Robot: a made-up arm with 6 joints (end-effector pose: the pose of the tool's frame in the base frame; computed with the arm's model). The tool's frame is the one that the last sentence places.
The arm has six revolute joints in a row. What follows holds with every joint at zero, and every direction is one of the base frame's. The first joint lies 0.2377 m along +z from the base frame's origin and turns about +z. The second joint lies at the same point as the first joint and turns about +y. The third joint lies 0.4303 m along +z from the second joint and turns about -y. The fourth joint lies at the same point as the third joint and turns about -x. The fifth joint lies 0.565 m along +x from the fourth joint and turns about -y. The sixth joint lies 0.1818 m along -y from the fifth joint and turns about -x. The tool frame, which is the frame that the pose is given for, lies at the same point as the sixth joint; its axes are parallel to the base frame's.
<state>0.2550 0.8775 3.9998 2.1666 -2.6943 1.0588</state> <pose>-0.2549 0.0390 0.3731 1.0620 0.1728 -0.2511</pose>
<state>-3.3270 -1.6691 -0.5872 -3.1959 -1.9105 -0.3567</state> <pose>0.1352 -0.2101 0.6989 0.3199 -0.1690 -0.1076</pose>
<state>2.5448 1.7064 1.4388 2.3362 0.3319 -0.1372</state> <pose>-0.9028 0.4611 0.1566 0.7441 2.3592 -1.4871</pose>
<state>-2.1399 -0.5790 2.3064 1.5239 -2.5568 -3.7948</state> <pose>0.4390 0.7021 0.5654 -0.0739 1.4544 -2.2738</pose>
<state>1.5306 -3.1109 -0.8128 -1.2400 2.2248 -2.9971</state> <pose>0.0485 -0.2626 0.3440 0.6797 0.7224 -0.0526</pose>
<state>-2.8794 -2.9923 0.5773 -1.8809 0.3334 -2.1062</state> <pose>0.6421 0.1149 -0.2648 0.8389 0.5539 0.3969</pose>
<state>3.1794 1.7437 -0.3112 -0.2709 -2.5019 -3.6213</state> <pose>-0.1244 0.1706 -0.3138 0.3561 -1.4357 0.0857</pose>
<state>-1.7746 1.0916 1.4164 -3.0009 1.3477 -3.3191</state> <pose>-0.0110 -0.9427 0.5922 0.9594 0.6863 -1.7969</pose>
